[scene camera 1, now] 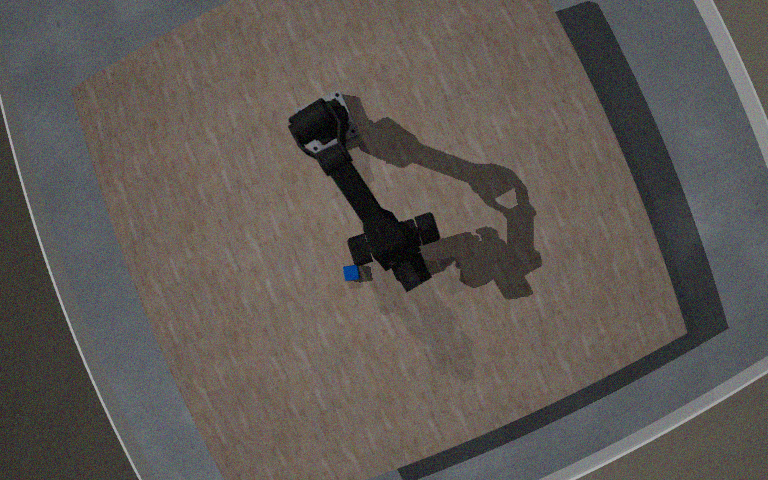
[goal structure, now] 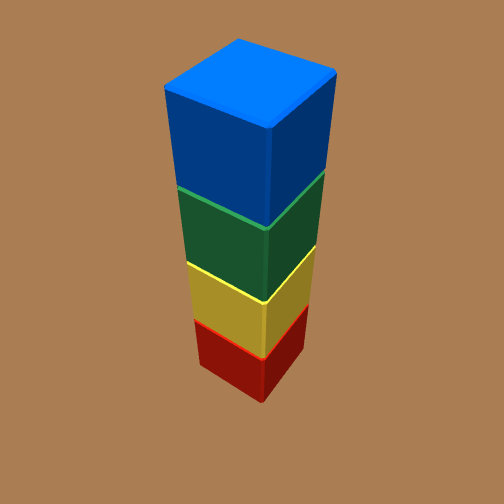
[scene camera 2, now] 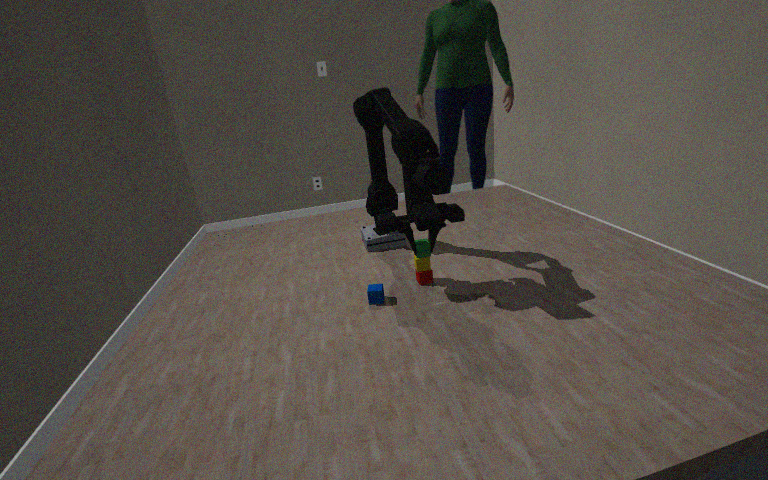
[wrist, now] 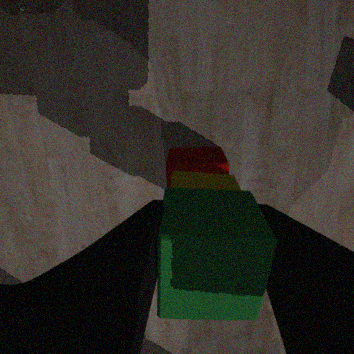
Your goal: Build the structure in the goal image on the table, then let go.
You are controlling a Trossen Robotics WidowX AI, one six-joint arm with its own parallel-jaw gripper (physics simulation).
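My gripper (scene camera 2: 422, 247) (wrist: 214, 253) is shut on a green cube (scene camera 2: 422, 247) (wrist: 214, 246). The green cube sits on top of a yellow cube (scene camera 2: 422, 263) (wrist: 204, 180), which stands on a red cube (scene camera 2: 424, 277) (wrist: 194, 159); the three form one column on the wooden table (scene camera 2: 271, 361). I cannot tell if the green cube rests fully on the yellow one. A blue cube (scene camera 1: 351, 272) (scene camera 2: 374, 293) lies alone on the table, to the left of the column. In the top view the arm (scene camera 1: 374, 216) hides the column.
The arm's base (scene camera 2: 381, 238) (scene camera 1: 322, 124) stands behind the column. A person in a green top (scene camera 2: 463, 77) stands at the far wall beyond the table. The arm's shadow (scene camera 2: 518, 289) falls to the right.
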